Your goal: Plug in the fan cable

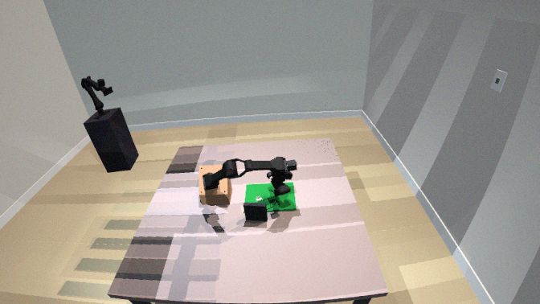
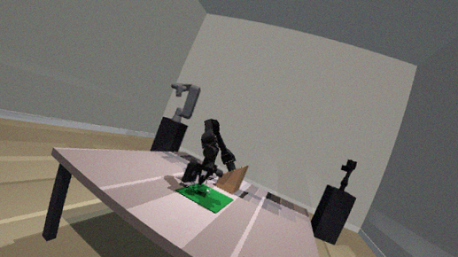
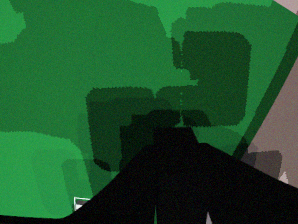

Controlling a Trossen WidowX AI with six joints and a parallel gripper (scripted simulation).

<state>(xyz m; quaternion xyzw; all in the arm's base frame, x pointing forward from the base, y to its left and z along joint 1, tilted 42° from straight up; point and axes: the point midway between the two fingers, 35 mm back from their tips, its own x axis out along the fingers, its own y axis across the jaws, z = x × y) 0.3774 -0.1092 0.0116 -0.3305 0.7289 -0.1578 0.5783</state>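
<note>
Now: the white four-pin fan header 120 mm behind my gripper tip, 70 mm below it and 40 mm to the left of it. From my gripper tip the other things lie so: green board 80 mm below, 50 mm to the left, 50 mm behind; black fan plug 10 mm behind, 10 mm above; black fan 140 mm behind, 100 mm to the right, 10 mm below.
</note>
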